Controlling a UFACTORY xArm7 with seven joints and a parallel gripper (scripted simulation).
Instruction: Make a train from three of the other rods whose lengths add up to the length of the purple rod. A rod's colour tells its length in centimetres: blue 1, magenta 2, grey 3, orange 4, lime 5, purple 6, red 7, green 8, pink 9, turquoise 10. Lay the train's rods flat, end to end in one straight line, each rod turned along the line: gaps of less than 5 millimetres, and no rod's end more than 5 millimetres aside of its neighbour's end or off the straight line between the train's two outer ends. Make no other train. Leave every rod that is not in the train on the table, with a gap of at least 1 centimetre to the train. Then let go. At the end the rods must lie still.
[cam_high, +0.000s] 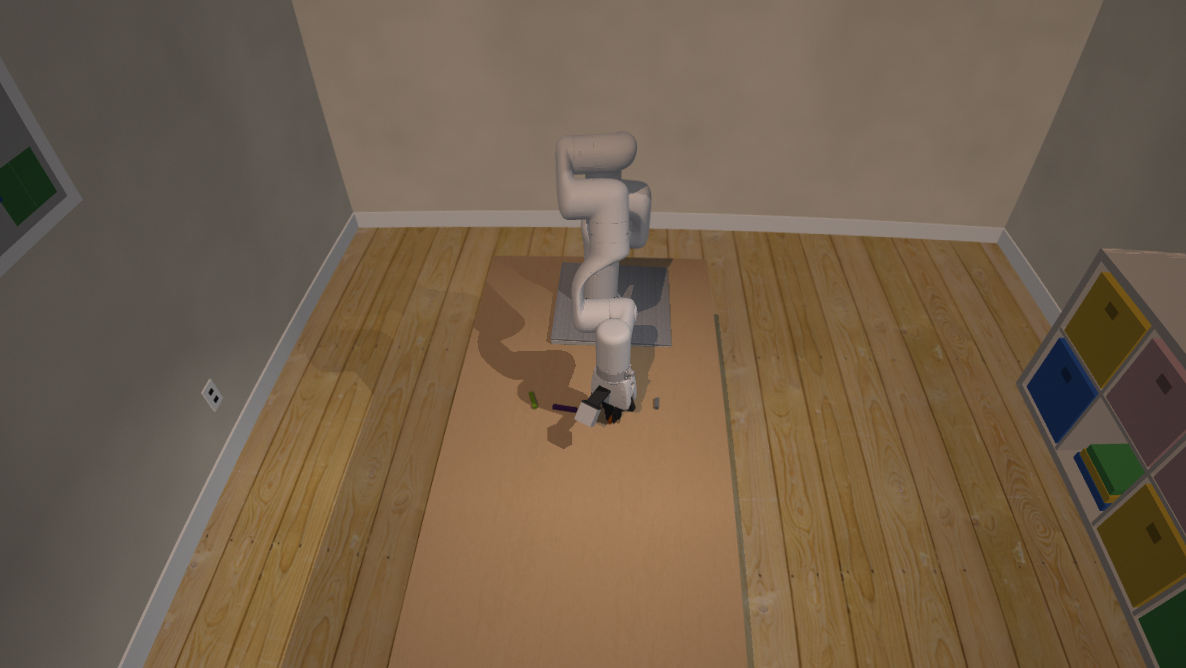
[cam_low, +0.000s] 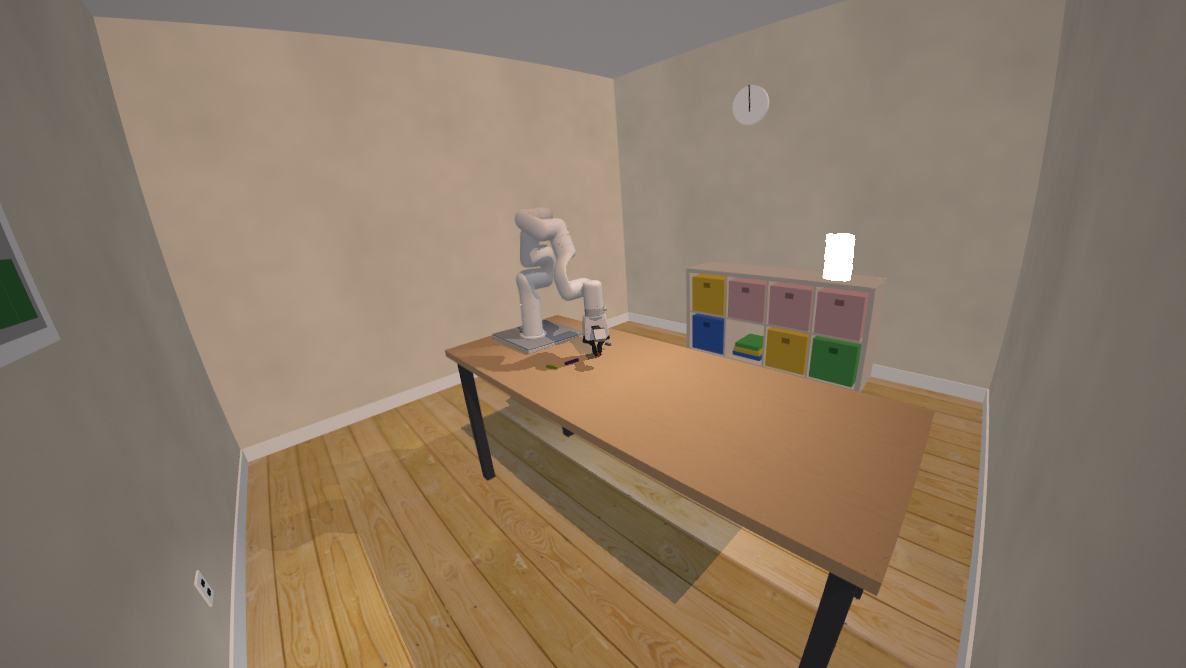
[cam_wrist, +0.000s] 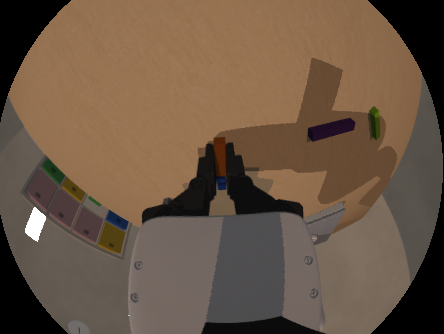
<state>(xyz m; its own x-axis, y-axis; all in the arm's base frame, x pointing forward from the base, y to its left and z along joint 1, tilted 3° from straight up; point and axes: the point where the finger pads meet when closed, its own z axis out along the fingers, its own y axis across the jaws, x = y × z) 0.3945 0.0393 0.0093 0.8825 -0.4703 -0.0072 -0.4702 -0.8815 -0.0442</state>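
The orange rod is 2 cm below my hand. Also, from my hand: grey rod: 11 cm to the left, 4 cm behind, 2 cm below; lime rod: 20 cm to the right, 5 cm behind, 2 cm below; purple rod: 12 cm to the right, 2 cm below, 2 cm behind.
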